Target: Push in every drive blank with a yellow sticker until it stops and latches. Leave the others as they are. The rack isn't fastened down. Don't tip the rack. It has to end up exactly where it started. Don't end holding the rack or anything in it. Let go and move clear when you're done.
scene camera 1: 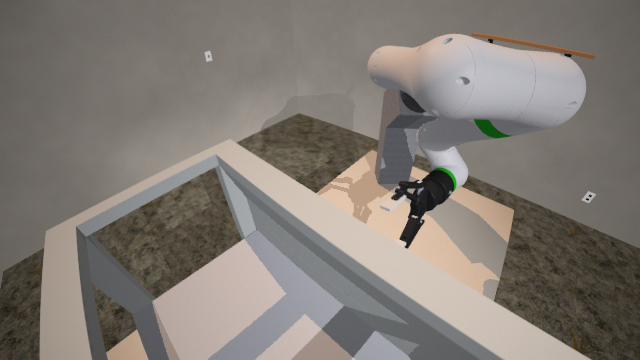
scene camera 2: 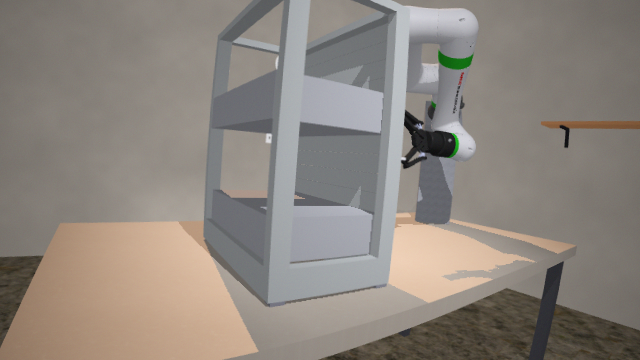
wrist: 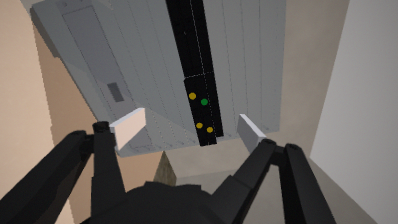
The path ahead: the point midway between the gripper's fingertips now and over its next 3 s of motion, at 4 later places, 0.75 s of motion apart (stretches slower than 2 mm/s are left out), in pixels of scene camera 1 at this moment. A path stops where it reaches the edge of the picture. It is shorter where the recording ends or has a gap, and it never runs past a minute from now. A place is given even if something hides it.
The gripper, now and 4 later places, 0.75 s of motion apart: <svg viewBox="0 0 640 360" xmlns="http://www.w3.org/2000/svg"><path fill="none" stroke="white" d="M386 234L362 220L356 225L334 251L326 246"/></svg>
